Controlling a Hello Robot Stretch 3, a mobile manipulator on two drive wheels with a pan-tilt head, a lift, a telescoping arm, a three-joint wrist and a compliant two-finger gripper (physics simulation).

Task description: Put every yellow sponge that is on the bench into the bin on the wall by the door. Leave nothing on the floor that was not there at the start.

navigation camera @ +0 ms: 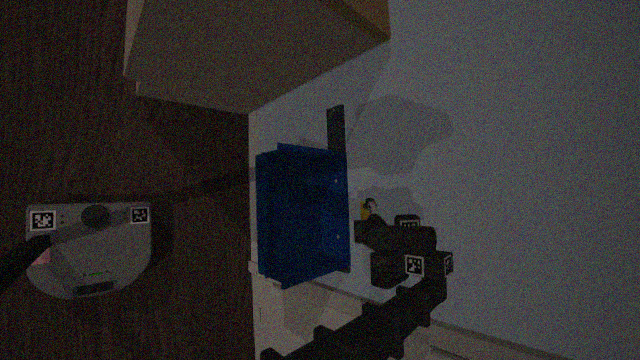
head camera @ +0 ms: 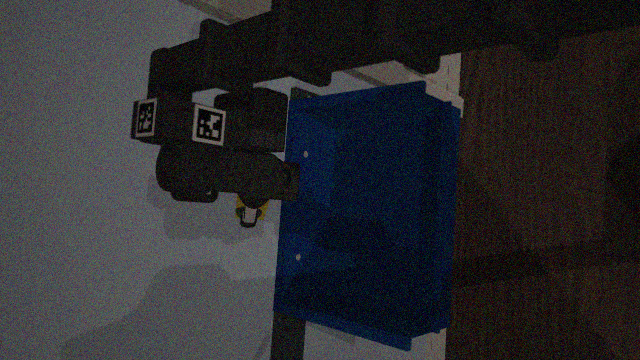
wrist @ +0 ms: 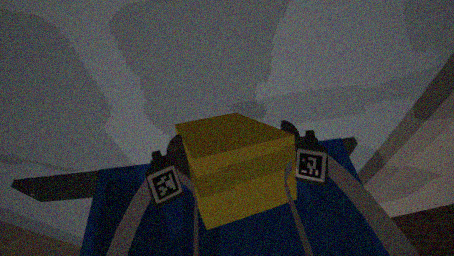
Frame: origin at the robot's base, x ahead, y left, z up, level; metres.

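Where they show: robot's base, link origin: [navigation camera: 95, 215].
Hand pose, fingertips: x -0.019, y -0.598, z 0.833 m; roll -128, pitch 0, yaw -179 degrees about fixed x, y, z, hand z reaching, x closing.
Observation:
Each offset is from my fingertips to the centre of the thing. "pt": to the spot under its first point. Level surfaces: height alone.
A yellow sponge {dx +0.007, dy +0.012, dz +0.005 m} [head camera: 264, 206] [navigation camera: 365, 210] [wrist: 242, 170] is held between the two fingertips of my gripper [wrist: 232, 145], which is shut on it. In the head view, the wrist hides most of the sponge and the fingers. The blue bin {dx +0.098, dy +0.070, dz -0.208 m} [head camera: 444, 225] [navigation camera: 300, 210] [wrist: 111, 200] hangs on the wall. In the head view the gripper and sponge show just left of the bin's wall-side edge, apart from it in the picture. In the wrist view the bin shows below and behind the sponge. The bin's inside is in deep shadow.
A dark rail {pt dx +0.271, dy -0.064, dz -0.175 m} [head camera: 288, 335] [navigation camera: 335, 127] [wrist: 60, 185] runs along the wall behind the bin. My arm [head camera: 360, 35] [navigation camera: 350, 332] reaches past one end of the bin. A large pale brown cabinet-like body [navigation camera: 250, 55] stands beyond its other end. My base [navigation camera: 110, 255] is on the dark wooden floor {dz -0.833 m} [head camera: 540, 175].

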